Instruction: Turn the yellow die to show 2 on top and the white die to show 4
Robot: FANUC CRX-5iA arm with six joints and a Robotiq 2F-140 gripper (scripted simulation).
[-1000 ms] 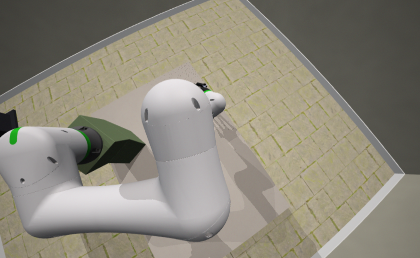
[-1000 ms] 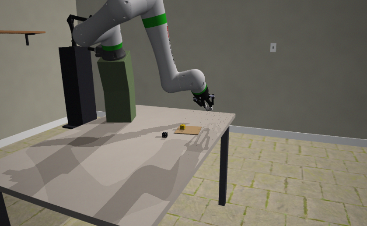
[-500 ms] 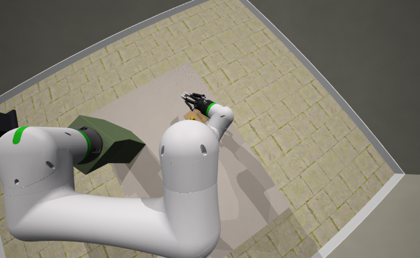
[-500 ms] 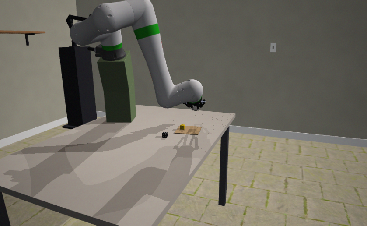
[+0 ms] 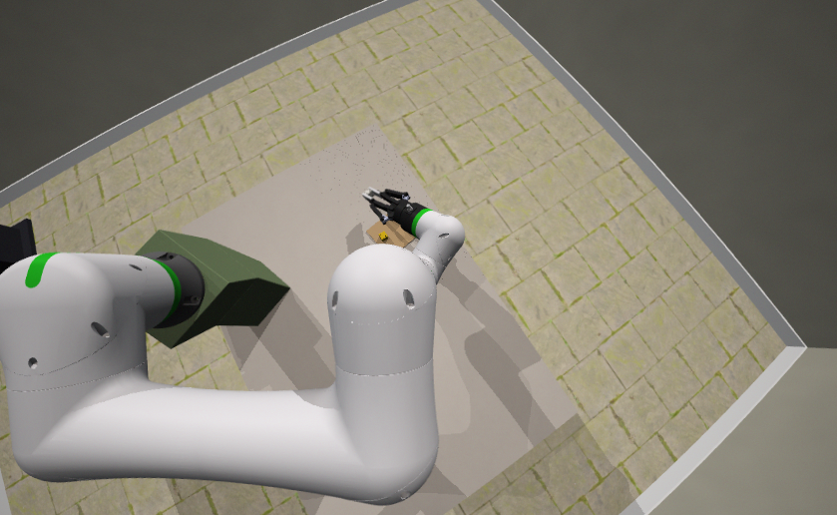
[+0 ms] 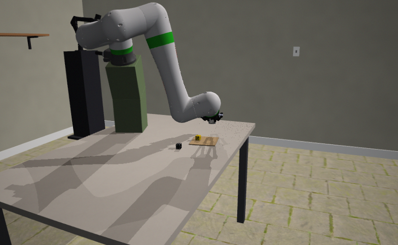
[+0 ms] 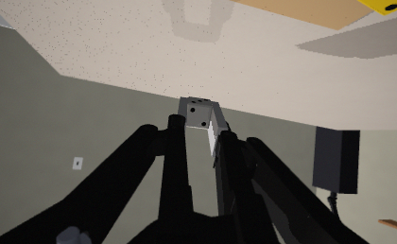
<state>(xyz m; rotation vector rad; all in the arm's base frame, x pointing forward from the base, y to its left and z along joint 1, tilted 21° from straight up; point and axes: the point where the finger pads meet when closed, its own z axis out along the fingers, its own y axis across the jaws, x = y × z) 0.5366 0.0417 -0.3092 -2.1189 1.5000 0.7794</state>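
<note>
Right now the tan mat is 120 mm to the right of my hand and 90 mm below it. Round my hand: white die 10 mm behind, 20 mm to the left, 10 mm below; black die 80 mm behind, 280 mm to the right, 80 mm below; yellow die 40 mm behind, 120 mm to the right, 70 mm below.
</note>
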